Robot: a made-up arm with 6 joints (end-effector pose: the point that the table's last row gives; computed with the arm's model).
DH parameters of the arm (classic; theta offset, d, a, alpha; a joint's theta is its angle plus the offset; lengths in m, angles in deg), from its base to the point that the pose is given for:
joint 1: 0 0.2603 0 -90
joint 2: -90 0 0.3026 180
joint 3: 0 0 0 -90
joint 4: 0 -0.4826 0 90
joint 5: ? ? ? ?
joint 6: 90 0 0 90
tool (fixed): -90 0 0 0
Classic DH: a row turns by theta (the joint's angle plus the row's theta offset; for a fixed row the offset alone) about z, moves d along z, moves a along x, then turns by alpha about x.
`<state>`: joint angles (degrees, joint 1 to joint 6).
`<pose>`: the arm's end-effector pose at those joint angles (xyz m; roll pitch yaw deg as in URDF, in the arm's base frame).
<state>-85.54 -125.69 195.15 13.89 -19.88 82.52</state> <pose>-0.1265 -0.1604 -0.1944 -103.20 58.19 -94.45</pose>
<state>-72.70 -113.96 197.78 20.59 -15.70 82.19</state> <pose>-0.1032 -0.1183 -0.1893 -112.65 62.50 -84.59</pose>
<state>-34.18 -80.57 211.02 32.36 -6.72 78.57</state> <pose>-0.1090 -0.0718 -0.1107 -123.15 73.70 -47.08</pose>
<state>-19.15 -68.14 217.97 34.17 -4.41 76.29</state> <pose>-0.1048 -0.0887 -0.0684 -121.44 77.30 -30.48</pose>
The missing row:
joint 5: 0 0.1428 0 -90
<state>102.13 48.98 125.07 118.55 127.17 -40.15</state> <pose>-0.1135 0.2033 0.9575 -123.15 42.69 174.35</pose>
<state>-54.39 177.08 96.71 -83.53 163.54 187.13</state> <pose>-0.0386 0.0262 -0.5414 -154.67 -71.96 -169.00</pose>
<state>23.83 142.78 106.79 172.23 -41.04 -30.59</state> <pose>0.4778 0.3657 -0.2486 -143.11 -4.77 18.72</pose>
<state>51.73 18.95 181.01 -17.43 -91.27 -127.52</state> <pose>-0.1084 -0.3574 0.7358 86.54 -64.24 95.29</pose>
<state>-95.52 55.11 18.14 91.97 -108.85 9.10</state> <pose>-0.0643 -0.7167 0.2572 -134.16 -12.73 160.32</pose>
